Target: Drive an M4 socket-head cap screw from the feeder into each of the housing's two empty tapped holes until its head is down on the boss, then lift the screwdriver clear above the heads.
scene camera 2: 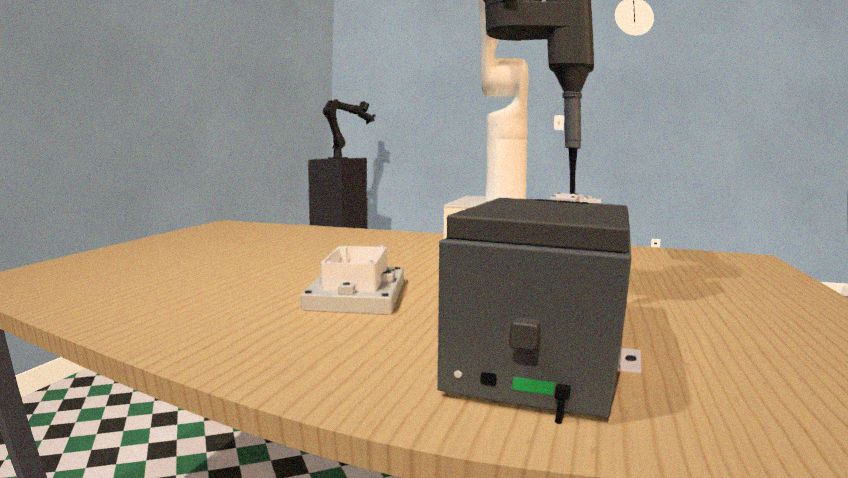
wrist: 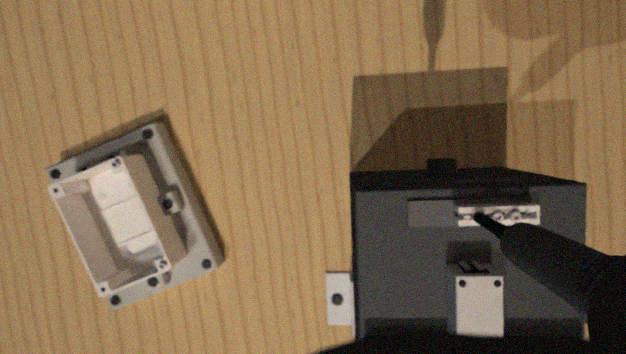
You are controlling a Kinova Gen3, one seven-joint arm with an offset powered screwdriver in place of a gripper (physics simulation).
Observation:
In view: a grey fixture plate (scene camera 2: 361, 302), a dark grey screw feeder (scene camera 2: 579, 296) and a pickup rail (wrist: 477, 309).
The grey fixture plate shows as well in the wrist view (wrist: 159, 153).

